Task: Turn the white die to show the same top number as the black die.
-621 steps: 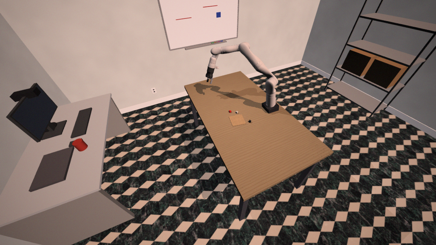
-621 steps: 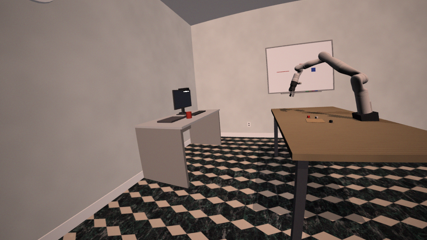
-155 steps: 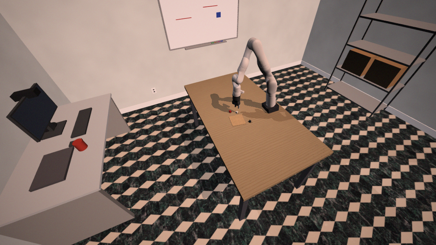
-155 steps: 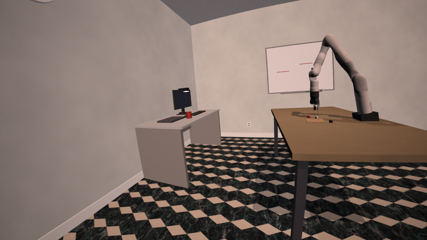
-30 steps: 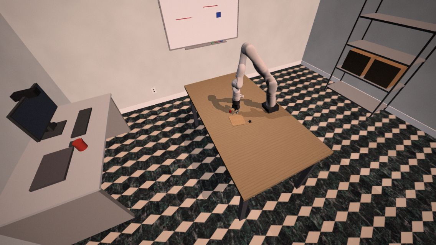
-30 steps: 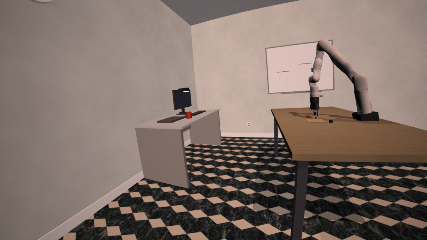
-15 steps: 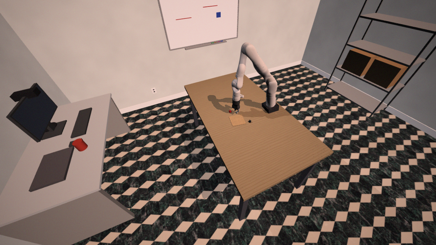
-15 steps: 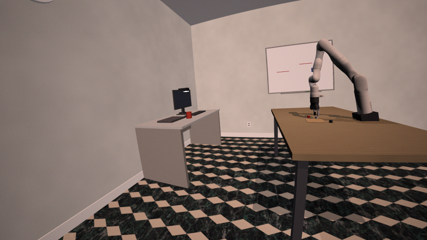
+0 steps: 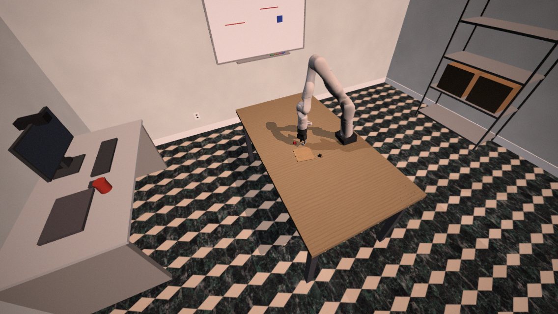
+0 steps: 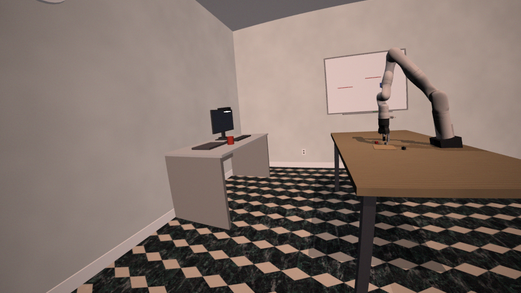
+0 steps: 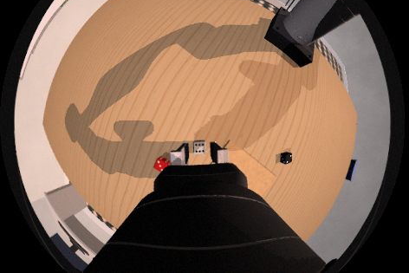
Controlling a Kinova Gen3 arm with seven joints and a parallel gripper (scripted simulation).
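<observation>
Now: hand 3 cm above the white die. The rest, counted from my hand: black die: 17 cm to the left, 6 cm behind, 3 cm below; red die: 6 cm ahead, 4 cm to the right, 3 cm below; tan mat: 10 cm to the left, 4 cm below, 4 cm ahead.
</observation>
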